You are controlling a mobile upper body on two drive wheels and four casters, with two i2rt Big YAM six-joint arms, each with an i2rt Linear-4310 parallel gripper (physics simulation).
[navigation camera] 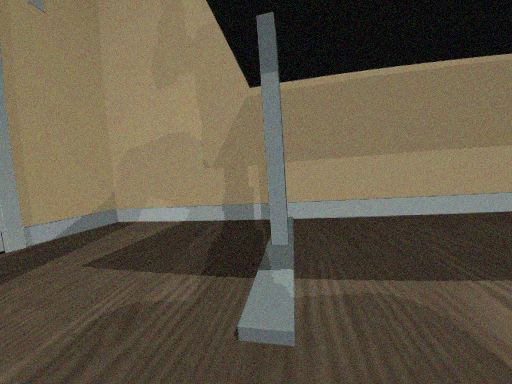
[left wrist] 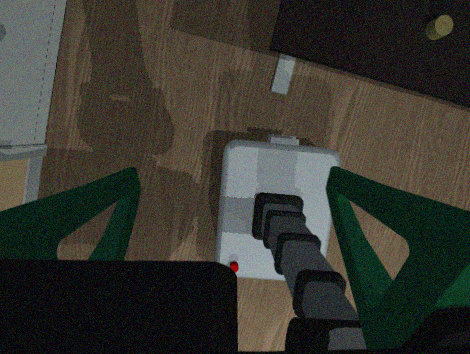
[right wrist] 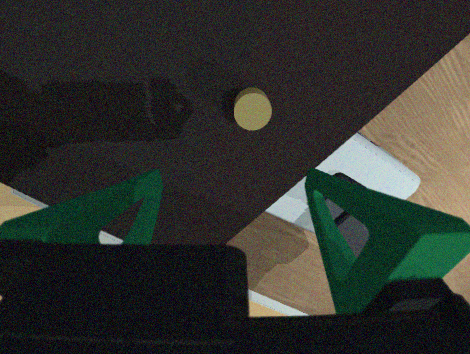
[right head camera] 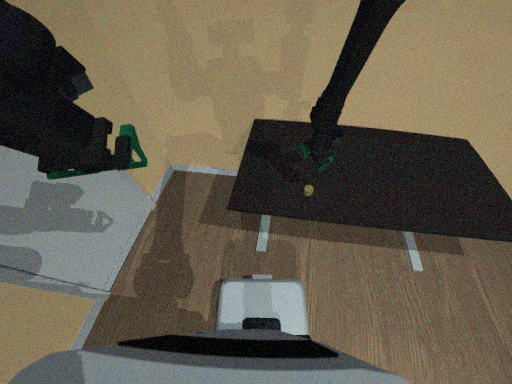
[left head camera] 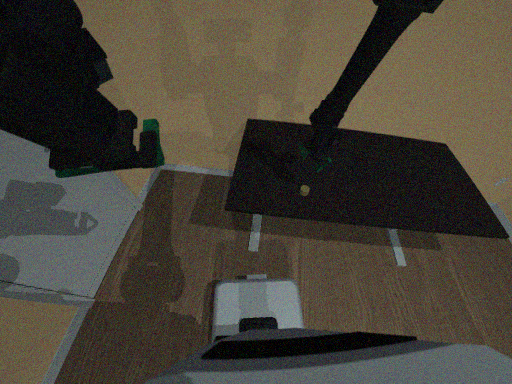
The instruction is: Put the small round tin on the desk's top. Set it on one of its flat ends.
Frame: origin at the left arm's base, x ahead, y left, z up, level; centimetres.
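Seen in the pictures: left gripper, between the fingertips: [left wrist: 233,177] [right head camera: 122,166] [left head camera: 135,164]; right gripper, between the fingertips: [right wrist: 233,176] [right head camera: 313,164] [left head camera: 310,165].
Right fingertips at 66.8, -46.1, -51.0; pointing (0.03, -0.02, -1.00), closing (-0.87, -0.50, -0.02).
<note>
A point is followed by its place in that frame, as x, y, z.
The small round tin [left head camera: 304,190] @[63.6, -46.1, -65.8] [right head camera: 308,190] @[63.6, -46.3, -65.8] [left wrist: 443,25] @[64.7, -46.5, -65.8] [right wrist: 253,111] @[64.8, -46.8, -65.7], dull yellow, stands on a flat end on the dark desk top [left head camera: 400,185] @[68.5, -105.3, -69.0] [right head camera: 410,185] @[68.3, -103.4, -69.0] [left wrist: 350,40] @[59.9, -25.9, -69.0] [right wrist: 320,65] @[60.0, -55.1, -69.0], near the desk edge closest to my base. Its round upper face shows in the right wrist view. My right gripper [left head camera: 317,159] @[66.8, -46.1, -51.0] [right head camera: 317,157] @[66.8, -46.1, -51.0] [right wrist: 233,176] @[66.8, -46.1, -51.0] is open and empty, above the desk and apart from the tin, on its far side in the head views. My left gripper [left wrist: 233,177] @[32.7, 0.6, -14.7] is open and empty, off to the left of the desk; in the head views its fingers show from the side.
White desk feet [left head camera: 255,233] [right head camera: 263,233] [left wrist: 283,74] stick out below the desk on the wood floor. My white base [left head camera: 285,300] @[18.9, -39.0, -115.0] [right head camera: 290,300] @[19.7, -39.4, -115.1] [left wrist: 310,160] @[26.5, -34.2, -115.0] is in front of it. A pale door-like panel [left head camera: 65,250] @[43.3, 95.1, -97.1] [right head camera: 75,250] @[39.3, 95.8, -93.9] is at the left. A grey desk leg [navigation camera: 275,150] @[87.7, -26.0, -110.4] stands ahead in the navigation view.
</note>
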